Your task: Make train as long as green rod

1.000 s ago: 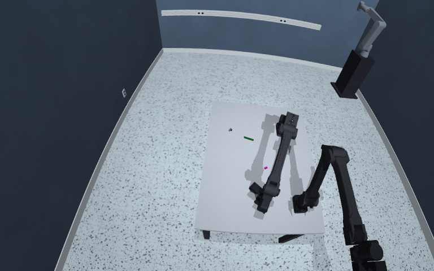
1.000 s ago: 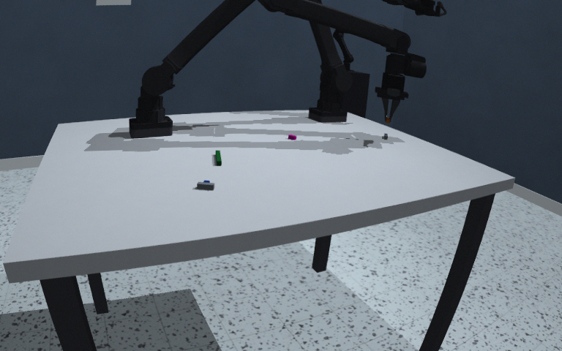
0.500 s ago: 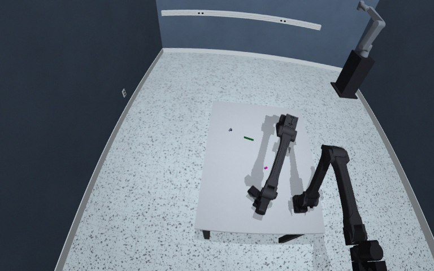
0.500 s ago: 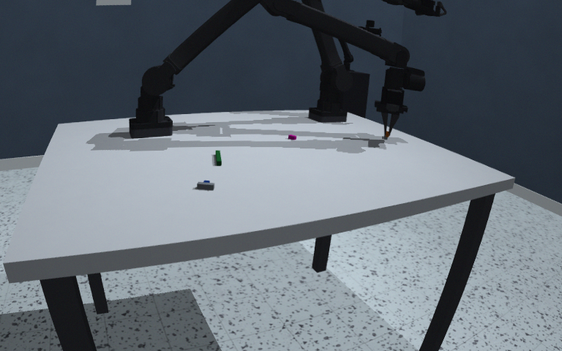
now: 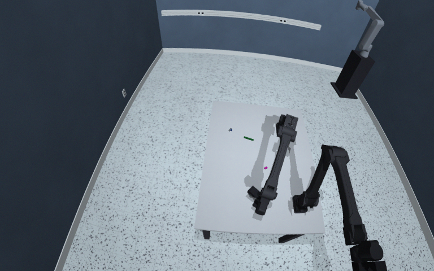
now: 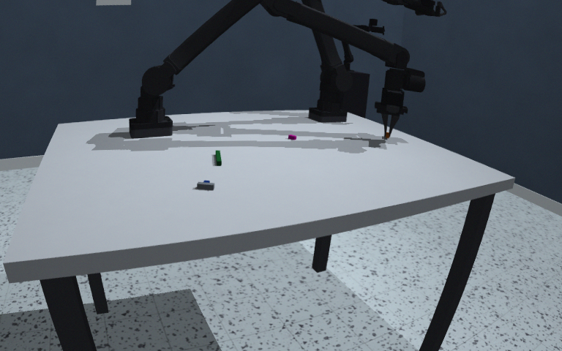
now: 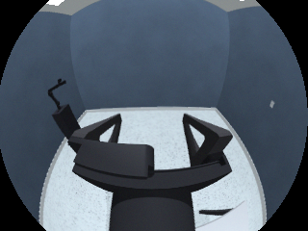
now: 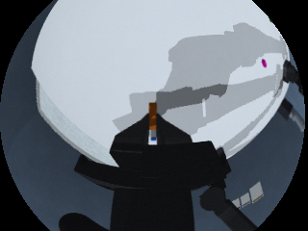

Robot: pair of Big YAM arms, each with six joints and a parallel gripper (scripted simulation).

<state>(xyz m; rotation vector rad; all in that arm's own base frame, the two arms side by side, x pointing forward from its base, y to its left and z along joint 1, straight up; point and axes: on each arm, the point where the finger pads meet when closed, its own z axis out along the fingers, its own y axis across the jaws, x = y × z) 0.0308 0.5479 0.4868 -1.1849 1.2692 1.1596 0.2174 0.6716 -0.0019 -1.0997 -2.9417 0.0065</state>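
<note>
The orange rod lies right at my right hand. Also, from my right hand: magenta rod 100 mm behind, 290 mm to the right, 20 mm below; green rod 560 mm to the right, 20 mm below.
</note>
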